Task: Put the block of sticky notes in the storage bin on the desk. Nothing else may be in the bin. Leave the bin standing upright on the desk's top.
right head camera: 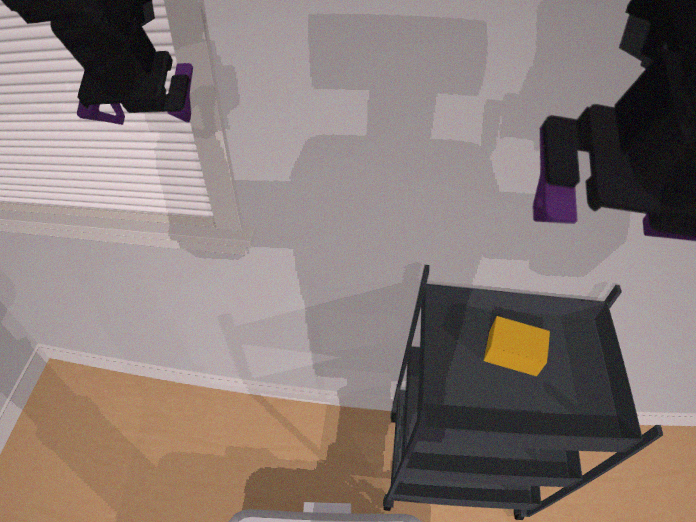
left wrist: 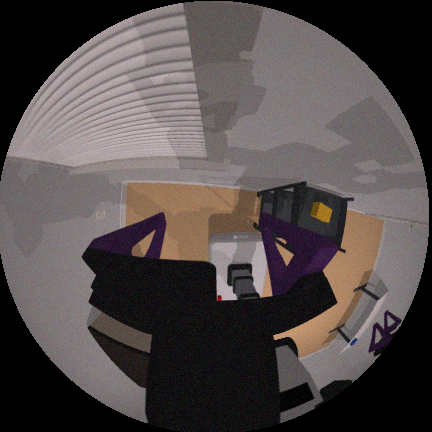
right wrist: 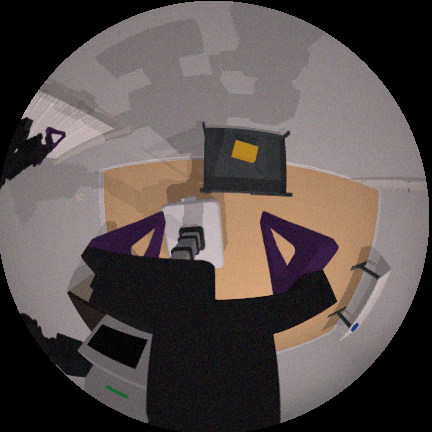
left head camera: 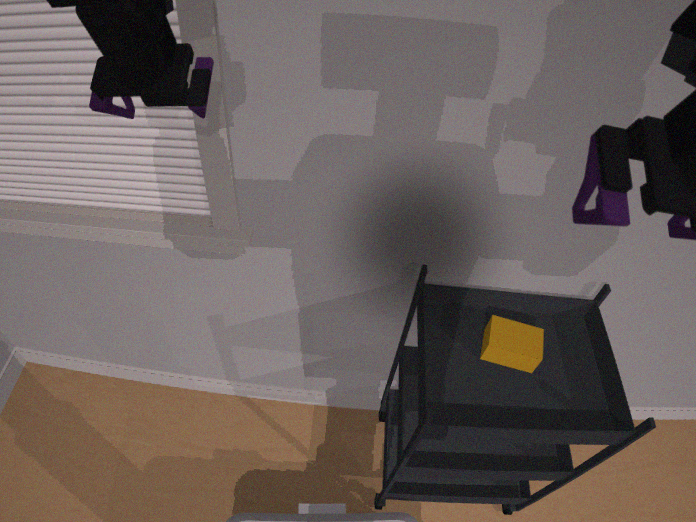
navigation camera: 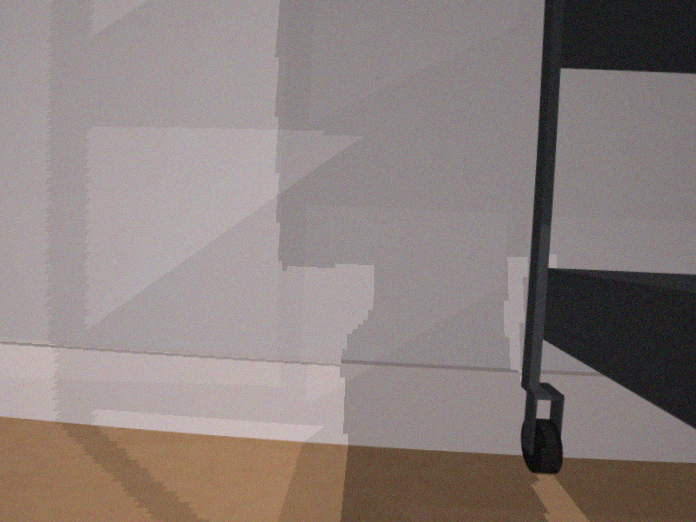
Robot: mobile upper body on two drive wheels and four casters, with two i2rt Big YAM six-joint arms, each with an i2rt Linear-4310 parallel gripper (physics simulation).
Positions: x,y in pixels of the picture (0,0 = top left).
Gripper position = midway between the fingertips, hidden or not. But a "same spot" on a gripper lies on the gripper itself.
left gripper: right head camera; left wrist 212,217; right wrist; left head camera 168,114; not seen in the navigation camera view (out of frame)
dark rolling cart: right head camera 470,433; left wrist 294,206; right wrist 266,175; left head camera; navigation camera
same spot on left gripper: (right head camera: 177,102) = (right wrist: 48,147)
same spot on dark rolling cart: (navigation camera: 626,325) = (left head camera: 386,431)
